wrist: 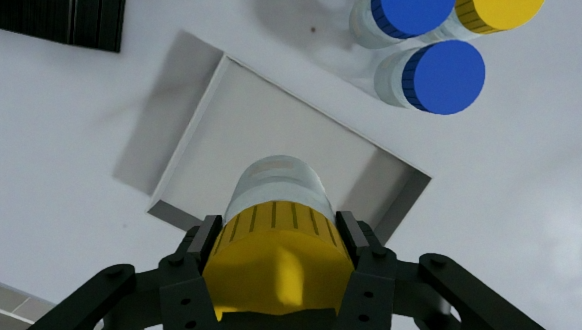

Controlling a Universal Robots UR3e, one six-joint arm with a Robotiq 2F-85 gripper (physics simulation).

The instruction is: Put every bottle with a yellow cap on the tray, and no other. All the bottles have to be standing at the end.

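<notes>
My gripper [279, 230] is shut on a clear bottle with a yellow cap [280, 265], with one finger on each side of the cap. The bottle is over the tray [172, 156]; whether its base touches the tray floor I cannot tell. Another yellow-capped bottle [505, 11] stands outside the tray at the top right, partly cut off by the view's edge. Two blue-capped bottles stand beside it, one bottle [412, 12] at the top and one bottle [447, 77] lower, near the tray's upper right side.
A black ribbed object [60, 22] lies at the top left, apart from the tray. The white table top [65, 145] surrounds the tray. At the lower left corner a stretch of tiled floor [15, 300] shows past the table's edge.
</notes>
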